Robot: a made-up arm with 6 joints.
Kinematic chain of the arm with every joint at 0, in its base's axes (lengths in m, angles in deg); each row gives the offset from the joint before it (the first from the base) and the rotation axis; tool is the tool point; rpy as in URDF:
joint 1: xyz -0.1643 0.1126 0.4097 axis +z
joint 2: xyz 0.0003 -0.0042 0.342 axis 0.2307 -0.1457 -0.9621
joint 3: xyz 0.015 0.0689 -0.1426 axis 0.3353 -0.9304 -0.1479
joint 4: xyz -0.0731 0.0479 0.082 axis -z
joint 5: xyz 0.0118 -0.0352 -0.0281 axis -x
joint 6: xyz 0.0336 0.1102 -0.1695 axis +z
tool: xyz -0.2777 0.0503 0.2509 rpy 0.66 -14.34 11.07
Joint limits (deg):
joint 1: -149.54..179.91
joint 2: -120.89..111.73
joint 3: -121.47..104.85
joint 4: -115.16..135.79
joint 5: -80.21..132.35
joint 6: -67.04..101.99
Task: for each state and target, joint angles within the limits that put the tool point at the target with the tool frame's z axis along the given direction. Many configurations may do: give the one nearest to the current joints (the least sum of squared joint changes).
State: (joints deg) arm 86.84 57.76 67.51 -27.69 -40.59 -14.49
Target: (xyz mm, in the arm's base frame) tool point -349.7 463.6 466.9 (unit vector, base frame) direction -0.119 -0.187 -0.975
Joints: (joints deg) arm 80.19 87.89 83.70 18.82 -80.21 16.71
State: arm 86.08 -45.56 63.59 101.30 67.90 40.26
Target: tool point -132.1 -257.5 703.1 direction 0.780 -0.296 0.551
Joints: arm 62.56 -97.09 104.85 75.22 29.26 20.61
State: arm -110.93 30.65 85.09 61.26 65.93 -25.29
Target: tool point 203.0 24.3 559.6 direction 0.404 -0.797 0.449
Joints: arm -103.62 31.74 19.53 31.78 90.83 14.67
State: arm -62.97 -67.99 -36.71 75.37 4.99 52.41
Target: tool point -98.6 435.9 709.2 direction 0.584 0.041 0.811
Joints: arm -79.60 -56.53 1.46 87.85 31.25 34.73
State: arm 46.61 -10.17 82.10 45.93 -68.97 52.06
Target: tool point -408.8 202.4 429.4 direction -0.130 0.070 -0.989
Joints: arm 54.16 -21.67 98.44 69.43 -76.97 66.74
